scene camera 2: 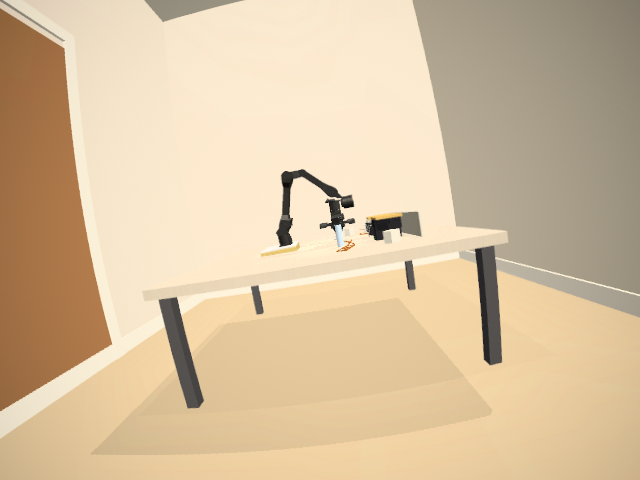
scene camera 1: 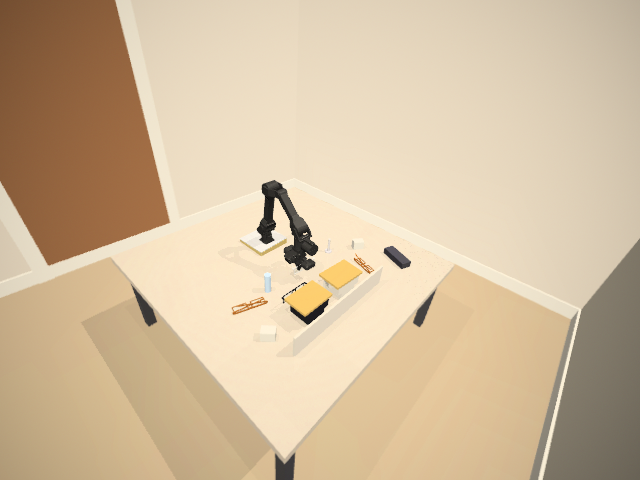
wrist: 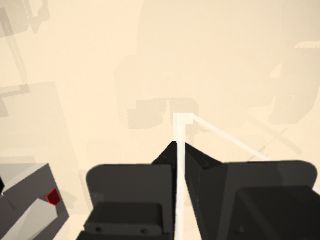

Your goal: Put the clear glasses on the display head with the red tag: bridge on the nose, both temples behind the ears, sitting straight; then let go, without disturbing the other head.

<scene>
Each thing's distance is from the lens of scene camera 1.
pale head [scene camera 1: 339,279]: 1.41 m
</scene>
